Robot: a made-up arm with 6 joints. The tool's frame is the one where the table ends. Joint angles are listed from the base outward.
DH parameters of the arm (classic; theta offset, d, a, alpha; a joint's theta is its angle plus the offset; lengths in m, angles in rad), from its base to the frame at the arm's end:
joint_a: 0 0.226 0 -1.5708
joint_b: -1.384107 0 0.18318 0
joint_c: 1.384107 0 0.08 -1.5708
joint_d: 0 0.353 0 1.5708
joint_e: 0 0 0.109 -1.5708
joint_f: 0 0.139 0 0
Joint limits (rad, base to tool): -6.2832..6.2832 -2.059..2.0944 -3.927..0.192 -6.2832..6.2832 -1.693..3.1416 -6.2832..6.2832
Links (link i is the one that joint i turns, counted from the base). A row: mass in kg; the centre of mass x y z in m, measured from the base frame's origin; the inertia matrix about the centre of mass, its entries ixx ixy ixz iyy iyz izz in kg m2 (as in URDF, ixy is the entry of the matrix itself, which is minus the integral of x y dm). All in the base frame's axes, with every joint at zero. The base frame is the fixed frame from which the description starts. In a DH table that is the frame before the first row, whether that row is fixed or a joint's. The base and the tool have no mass.
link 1: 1.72; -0.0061 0.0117 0.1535; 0.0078 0 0 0.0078 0 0.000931
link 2: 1.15; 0.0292 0.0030 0.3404; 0.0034 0 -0.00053 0.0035 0 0.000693
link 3: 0.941; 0.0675 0.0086 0.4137; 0.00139 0 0 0.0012 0 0.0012
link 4: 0.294; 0.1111 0.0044 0.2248; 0.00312 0 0 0.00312 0 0.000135
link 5: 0.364; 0.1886 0.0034 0.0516; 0.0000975 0 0 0.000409 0 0.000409
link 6: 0.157; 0.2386 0.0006 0.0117; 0.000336 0 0 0.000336 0 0.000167
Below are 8 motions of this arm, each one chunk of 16 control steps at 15 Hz.
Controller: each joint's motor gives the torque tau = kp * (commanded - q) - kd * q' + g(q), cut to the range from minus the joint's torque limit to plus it. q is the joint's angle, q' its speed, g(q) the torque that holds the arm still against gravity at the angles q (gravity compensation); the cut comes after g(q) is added. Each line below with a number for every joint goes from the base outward.
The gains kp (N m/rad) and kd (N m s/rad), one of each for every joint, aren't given. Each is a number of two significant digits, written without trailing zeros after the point. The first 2 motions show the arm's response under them.
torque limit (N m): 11 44 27 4.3 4.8 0.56
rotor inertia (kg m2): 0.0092 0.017 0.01 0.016 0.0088 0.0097
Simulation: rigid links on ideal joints. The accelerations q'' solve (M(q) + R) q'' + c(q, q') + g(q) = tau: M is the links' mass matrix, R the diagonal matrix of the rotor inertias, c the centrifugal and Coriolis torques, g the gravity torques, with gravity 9.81 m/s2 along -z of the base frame. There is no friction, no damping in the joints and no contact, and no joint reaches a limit. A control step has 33 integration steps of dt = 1/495 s. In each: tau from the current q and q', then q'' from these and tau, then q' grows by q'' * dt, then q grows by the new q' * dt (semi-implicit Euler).
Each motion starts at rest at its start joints. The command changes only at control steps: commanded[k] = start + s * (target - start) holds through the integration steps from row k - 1 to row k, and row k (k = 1, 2, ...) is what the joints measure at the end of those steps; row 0 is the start. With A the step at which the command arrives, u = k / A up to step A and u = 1 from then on. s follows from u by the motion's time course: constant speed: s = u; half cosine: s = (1 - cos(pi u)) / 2; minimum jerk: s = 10 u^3 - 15 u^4 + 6 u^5; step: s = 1 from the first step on.
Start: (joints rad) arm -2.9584 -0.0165 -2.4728 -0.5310 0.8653 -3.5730
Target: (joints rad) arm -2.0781 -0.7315 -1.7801 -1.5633 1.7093 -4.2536
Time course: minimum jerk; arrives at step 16
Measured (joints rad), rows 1 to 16:
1: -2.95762 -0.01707 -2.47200 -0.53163 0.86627 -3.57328
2: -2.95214 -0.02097 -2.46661 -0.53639 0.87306 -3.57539
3: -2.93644 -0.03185 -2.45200 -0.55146 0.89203 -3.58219
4: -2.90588 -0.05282 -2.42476 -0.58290 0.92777 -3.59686
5: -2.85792 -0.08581 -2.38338 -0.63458 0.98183 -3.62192
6: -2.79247 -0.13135 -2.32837 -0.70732 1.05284 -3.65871
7: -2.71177 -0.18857 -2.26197 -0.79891 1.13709 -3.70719
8: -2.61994 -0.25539 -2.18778 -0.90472 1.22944 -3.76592
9: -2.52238 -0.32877 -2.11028 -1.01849 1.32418 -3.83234
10: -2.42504 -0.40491 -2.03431 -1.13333 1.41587 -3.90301
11: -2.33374 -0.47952 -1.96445 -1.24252 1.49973 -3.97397
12: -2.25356 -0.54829 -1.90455 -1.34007 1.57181 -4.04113
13: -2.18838 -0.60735 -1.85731 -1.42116 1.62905 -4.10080
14: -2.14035 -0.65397 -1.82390 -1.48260 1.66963 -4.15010
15: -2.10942 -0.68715 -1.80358 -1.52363 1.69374 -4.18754
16: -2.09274 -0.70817 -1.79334 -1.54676 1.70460 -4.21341
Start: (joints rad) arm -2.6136 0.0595 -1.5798 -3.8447 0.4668 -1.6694
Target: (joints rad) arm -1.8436 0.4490 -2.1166 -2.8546 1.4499 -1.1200
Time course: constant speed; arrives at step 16
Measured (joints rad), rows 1 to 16:
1: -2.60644 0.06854 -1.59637 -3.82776 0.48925 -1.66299
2: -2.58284 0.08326 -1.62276 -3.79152 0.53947 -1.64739
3: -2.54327 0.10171 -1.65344 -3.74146 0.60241 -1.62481
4: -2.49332 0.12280 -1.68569 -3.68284 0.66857 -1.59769
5: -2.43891 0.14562 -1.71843 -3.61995 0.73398 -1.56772
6: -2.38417 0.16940 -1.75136 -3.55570 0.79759 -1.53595
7: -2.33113 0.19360 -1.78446 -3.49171 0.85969 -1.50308
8: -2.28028 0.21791 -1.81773 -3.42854 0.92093 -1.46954
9: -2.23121 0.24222 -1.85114 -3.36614 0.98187 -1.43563
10: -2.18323 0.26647 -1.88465 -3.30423 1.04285 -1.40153
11: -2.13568 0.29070 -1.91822 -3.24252 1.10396 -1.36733
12: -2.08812 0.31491 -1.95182 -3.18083 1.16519 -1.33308
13: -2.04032 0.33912 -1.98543 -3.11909 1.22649 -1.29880
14: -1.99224 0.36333 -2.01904 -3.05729 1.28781 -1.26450
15: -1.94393 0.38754 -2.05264 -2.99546 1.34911 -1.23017
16: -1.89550 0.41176 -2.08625 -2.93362 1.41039 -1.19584
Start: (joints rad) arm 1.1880 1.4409 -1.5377 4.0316 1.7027 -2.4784
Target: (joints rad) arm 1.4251 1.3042 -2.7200 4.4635 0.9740 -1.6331
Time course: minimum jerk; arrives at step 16
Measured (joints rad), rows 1 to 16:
1: 1.18804 1.44111 -1.53881 4.03201 1.70166 -2.47805
2: 1.18847 1.44223 -1.54654 4.03484 1.69472 -2.47535
3: 1.19043 1.44391 -1.56848 4.04283 1.67645 -2.46664
4: 1.19553 1.44475 -1.61105 4.05796 1.64395 -2.44791
5: 1.20504 1.44309 -1.67778 4.08097 1.59704 -2.41600
6: 1.21947 1.43769 -1.76867 4.11157 1.53741 -2.36934
7: 1.23852 1.42792 -1.88050 4.14879 1.46785 -2.30817
8: 1.26143 1.41381 -2.00747 4.19120 1.39180 -2.23440
9: 1.28728 1.39590 -2.14216 4.23701 1.31303 -2.15141
10: 1.31508 1.37524 -2.27634 4.28417 1.23545 -2.06361
11: 1.34382 1.35330 -2.40182 4.33034 1.16288 -1.97593
12: 1.37221 1.33183 -2.51127 4.37305 1.09890 -1.89333
13: 1.39869 1.31270 -2.59902 4.40986 1.04657 -1.82018
14: 1.42137 1.29756 -2.66189 4.43869 1.00810 -1.75981
15: 1.43843 1.28764 -2.70005 4.45830 0.98409 -1.71393
16: 1.44863 1.28357 -2.71788 4.46880 0.97251 -1.68215

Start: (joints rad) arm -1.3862 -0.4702 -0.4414 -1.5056 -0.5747 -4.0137
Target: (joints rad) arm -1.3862 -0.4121 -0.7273 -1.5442 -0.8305 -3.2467
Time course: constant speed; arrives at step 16
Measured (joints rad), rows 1 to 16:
1: -1.38585 -0.46801 -0.44970 -1.50828 -0.58152 -4.00511
2: -1.38573 -0.46558 -0.46363 -1.51064 -0.59512 -3.98404
3: -1.38583 -0.46307 -0.48010 -1.51212 -0.61133 -3.95306
4: -1.38600 -0.46030 -0.49753 -1.51341 -0.62784 -3.91537
5: -1.38614 -0.45725 -0.51526 -1.51497 -0.64410 -3.87344
6: -1.38622 -0.45396 -0.53306 -1.51690 -0.66015 -3.82895
7: -1.38625 -0.45052 -0.55089 -1.51910 -0.67612 -3.78297
8: -1.38626 -0.44699 -0.56872 -1.52146 -0.69208 -3.73612
9: -1.38626 -0.44341 -0.58656 -1.52387 -0.70804 -3.68879
10: -1.38626 -0.43981 -0.60441 -1.52630 -0.72402 -3.64119
11: -1.38626 -0.43619 -0.62227 -1.52873 -0.74000 -3.59343
12: -1.38626 -0.43257 -0.64013 -1.53115 -0.75598 -3.54560
13: -1.38626 -0.42895 -0.65799 -1.53357 -0.77197 -3.49771
14: -1.38626 -0.42532 -0.67586 -1.53599 -0.78796 -3.44981
15: -1.38626 -0.42169 -0.69372 -1.53841 -0.80394 -3.40189
16: -1.38626 -0.41806 -0.71158 -1.54082 -0.81993 -3.35396

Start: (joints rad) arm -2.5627 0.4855 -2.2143 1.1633 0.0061 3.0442
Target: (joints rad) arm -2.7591 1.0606 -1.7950 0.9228 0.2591 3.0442
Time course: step
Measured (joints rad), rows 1 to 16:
1: -2.60790 0.56936 -2.08079 0.99409 0.07578 3.05744
2: -2.66440 0.74862 -1.94055 0.88604 0.21660 3.06291
3: -2.70762 0.91134 -1.83974 0.88891 0.31554 3.05776
4: -2.74200 1.02066 -1.78335 0.92823 0.34333 3.04924
5: -2.76833 1.07579 -1.76332 0.95874 0.32784 3.04218
6: -2.78473 1.09240 -1.76513 0.96789 0.30024 3.03840
7: -2.79062 1.08868 -1.77536 0.96086 0.27706 3.03761
8: -2.78781 1.07819 -1.78568 0.94743 0.26270 3.03864
9: -2.77968 1.06837 -1.79276 0.93474 0.25606 3.04033
10: -2.76978 1.06193 -1.79632 0.92581 0.25453 3.04197
11: -2.76091 1.05888 -1.79736 0.92085 0.25562 3.04323
12: -2.75470 1.05815 -1.79707 0.91888 0.25746 3.04404
13: -2.75162 1.05860 -1.79633 0.91874 0.25898 3.04446
14: -2.75128 1.05938 -1.79563 0.91951 0.25980 3.04461
15: -2.75279 1.06005 -1.79517 0.92058 0.25998 3.04460
16: -2.75516 1.06049 -1.79493 0.92160 0.25977 3.04450

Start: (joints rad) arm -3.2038 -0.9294 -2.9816 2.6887 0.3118 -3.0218
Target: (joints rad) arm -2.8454 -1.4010 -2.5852 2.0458 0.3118 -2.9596
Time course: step
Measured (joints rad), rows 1 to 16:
1: -3.15026 -1.07698 -2.75962 2.52747 0.32409 -3.01478
2: -3.03671 -1.19307 -2.65900 2.31892 0.32282 -3.00248
3: -2.92640 -1.28180 -2.62436 2.16803 0.32153 -2.98826
4: -2.84609 -1.34365 -2.61326 2.07830 0.31523 -2.97525
5: -2.79989 -1.38064 -2.60753 2.03459 0.30658 -2.96555
6: -2.78301 -1.39865 -2.60186 2.02031 0.30155 -2.95967
7: -2.78726 -1.40480 -2.59614 2.02162 0.30176 -2.95698
8: -2.80346 -1.40510 -2.59132 2.02896 0.30522 -2.95644
9: -2.82332 -1.40346 -2.58798 2.03682 0.30937 -2.95703
10: -2.84081 -1.40185 -2.58608 2.04280 0.31259 -2.95802
11: -2.85270 -1.40088 -2.58523 2.04637 0.31437 -2.95896
12: -2.85833 -1.40054 -2.58500 2.04792 0.31486 -2.95962
13: -2.85877 -1.40057 -2.58504 2.04810 0.31445 -2.95997
14: -2.85590 -1.40073 -2.58514 2.04758 0.31360 -2.96007
15: -2.85167 -1.40090 -2.58521 2.04684 0.31266 -2.96000
16: -2.84758 -1.40099 -2.58524 2.04618 0.31188 -2.95986

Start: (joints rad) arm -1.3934 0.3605 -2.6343 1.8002 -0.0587 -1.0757
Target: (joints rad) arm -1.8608 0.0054 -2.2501 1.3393 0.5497 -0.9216
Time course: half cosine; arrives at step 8
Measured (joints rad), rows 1 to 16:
1: -1.39826 0.35612 -2.62626 1.79565 -0.04759 -1.07471
2: -1.41873 0.34064 -2.59951 1.77719 -0.00623 -1.07033
3: -1.46300 0.31115 -2.55271 1.73784 0.07184 -1.06036
4: -1.53135 0.26824 -2.49100 1.67687 0.17743 -1.04418
5: -1.61621 0.21554 -2.42312 1.60014 0.29292 -1.02283
6: -1.70425 0.15912 -2.35921 1.51861 0.39870 -0.99874
7: -1.78012 0.10651 -2.30874 1.44532 0.47836 -0.97516
8: -1.83067 0.06547 -2.27906 1.39189 0.52147 -0.95549
9: -1.85457 0.03781 -2.26652 1.36055 0.53586 -0.94172
10: -1.86237 0.02026 -2.26106 1.34448 0.54032 -0.93332
11: -1.86357 0.01036 -2.25793 1.33730 0.54337 -0.92854
12: -1.86285 0.00575 -2.25550 1.33513 0.54599 -0.92584
13: -1.86193 0.00427 -2.25348 1.33548 0.54790 -0.92425
14: -1.86127 0.00431 -2.25191 1.33677 0.54908 -0.92324
15: -1.86090 0.00484 -2.25085 1.33806 0.54970 -0.92259
16: -1.86072 0.00534 -2.25025 1.33897 0.54995 -0.92216

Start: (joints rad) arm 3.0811 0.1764 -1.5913 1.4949 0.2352 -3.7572
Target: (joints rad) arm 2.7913 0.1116 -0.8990 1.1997 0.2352 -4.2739
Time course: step
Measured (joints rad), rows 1 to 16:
1: 3.02589 0.09423 -1.28063 1.32598 0.24757 -3.83520
2: 2.92330 0.11293 -1.06752 1.24121 0.26123 -3.97076
3: 2.83296 0.13987 -0.95602 1.23861 0.27056 -4.08637
4: 2.77789 0.14845 -0.90871 1.25106 0.25965 -4.16581
5: 2.75771 0.14322 -0.89495 1.25015 0.24387 -4.21458
6: 2.76012 0.13319 -0.89466 1.23679 0.23457 -4.24242
7: 2.77172 0.12396 -0.89753 1.22029 0.23205 -4.25746
8: 2.78344 0.11753 -0.89970 1.20729 0.23286 -4.26522
9: 2.79124 0.11387 -0.90053 1.19978 0.23431 -4.26911
10: 2.79466 0.11217 -0.90045 1.19683 0.23528 -4.27109
11: 2.79499 0.11157 -0.90001 1.19663 0.23560 -4.27217
12: 2.79387 0.11148 -0.89955 1.19755 0.23552 -4.27282
13: 2.79250 0.11154 -0.89923 1.19862 0.23530 -4.27325
14: 2.79150 0.11161 -0.89905 1.19940 0.23514 -4.27354
15: 2.79100 0.11165 -0.89897 1.19980 0.23507 -4.27372
16: 2.79089 0.11166 -0.89896 1.19992 0.23508 -4.27382

